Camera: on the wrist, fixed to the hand. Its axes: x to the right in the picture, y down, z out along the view.
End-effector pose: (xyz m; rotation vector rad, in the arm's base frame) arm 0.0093 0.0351 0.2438 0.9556 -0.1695 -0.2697
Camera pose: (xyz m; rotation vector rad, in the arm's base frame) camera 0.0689 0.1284 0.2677 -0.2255 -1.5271 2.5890
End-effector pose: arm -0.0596 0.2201 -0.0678 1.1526 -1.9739 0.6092
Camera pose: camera -0.1110 0.2963 -0.0016 2.0092 1.1147 -0.9796
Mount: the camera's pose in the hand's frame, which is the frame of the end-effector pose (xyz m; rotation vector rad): 0.0293 0.0798 -0.0748 -0.1233 0.1672 -3.0381
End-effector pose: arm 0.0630 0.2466 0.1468 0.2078 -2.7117 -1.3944
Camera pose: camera 0.0379 0.2278 0.2556 -2.3010 -0.1157 0.2442
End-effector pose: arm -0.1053 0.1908 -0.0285 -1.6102 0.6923 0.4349
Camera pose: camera -0.1438 0.1078 -0.0952 -1.0467 -1.8627 -1.7987
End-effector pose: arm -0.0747 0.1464 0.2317 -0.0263 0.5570 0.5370
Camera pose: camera -0.1301 0.2168 0.1625 -0.8618 0.1080 -2.4005
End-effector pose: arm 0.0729 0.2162 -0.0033 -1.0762 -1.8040 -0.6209
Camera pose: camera 0.1702 0.2099 0.0543 -1.9607 1.2124 1.4539
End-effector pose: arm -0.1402 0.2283 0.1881 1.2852 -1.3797 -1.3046
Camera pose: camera -0.0815 0.1836 0.2740 -1.4436 -1.3032 1.0637
